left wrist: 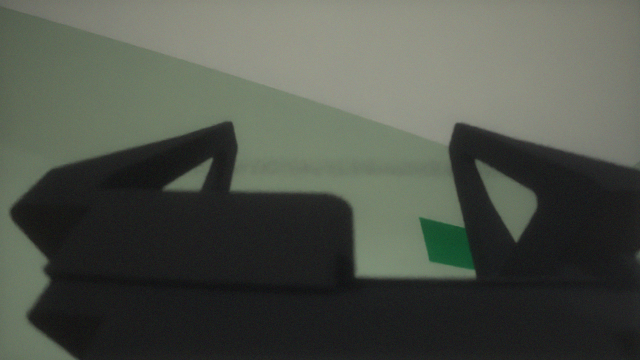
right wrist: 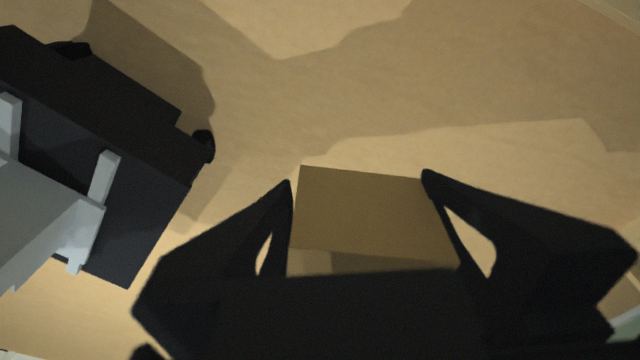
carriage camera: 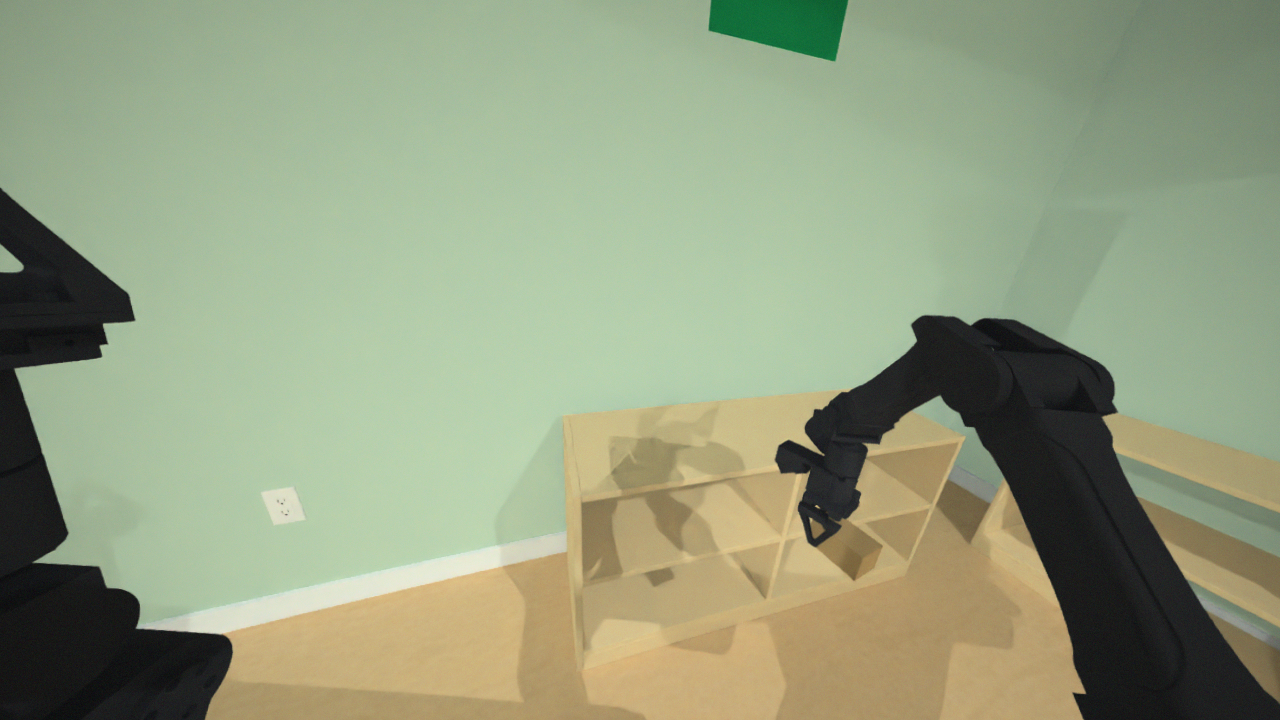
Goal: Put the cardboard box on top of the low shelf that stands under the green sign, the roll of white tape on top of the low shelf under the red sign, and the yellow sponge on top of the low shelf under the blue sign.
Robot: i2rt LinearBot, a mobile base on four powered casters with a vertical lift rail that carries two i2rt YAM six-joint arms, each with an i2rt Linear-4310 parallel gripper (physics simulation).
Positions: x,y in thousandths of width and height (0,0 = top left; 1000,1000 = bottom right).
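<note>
My left gripper is there in the left wrist view, my left gripper (left wrist: 535,374) that is, and you'd find my right gripper (carriage camera: 640,745) on the carriage camera. The right wrist view has my right gripper (right wrist: 555,512) too. There's a brown cardboard box (carriage camera: 666,765), and that box (right wrist: 538,615) is in the right wrist view as well, but in the left wrist view the box is out of frame. What the left wrist view does have is a green sign (left wrist: 699,679).
</note>
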